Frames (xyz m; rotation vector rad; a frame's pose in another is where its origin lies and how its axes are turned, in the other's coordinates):
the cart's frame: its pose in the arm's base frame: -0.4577 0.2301 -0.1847 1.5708 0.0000 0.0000
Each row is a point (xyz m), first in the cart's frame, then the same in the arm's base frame.
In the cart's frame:
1: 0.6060 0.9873 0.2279
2: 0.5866 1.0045 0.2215
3: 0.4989 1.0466 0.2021
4: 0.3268 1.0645 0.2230
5: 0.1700 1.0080 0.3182
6: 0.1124 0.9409 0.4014
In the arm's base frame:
1: 0.1483 0.0022 0.8026
2: 0.1289 0.0086 0.8198
3: 0.0412 0.0280 0.8619
4: -0.1309 0.0071 0.8798
5: -0.2877 -0.0881 0.8233
6: -0.3453 -0.1713 0.7562

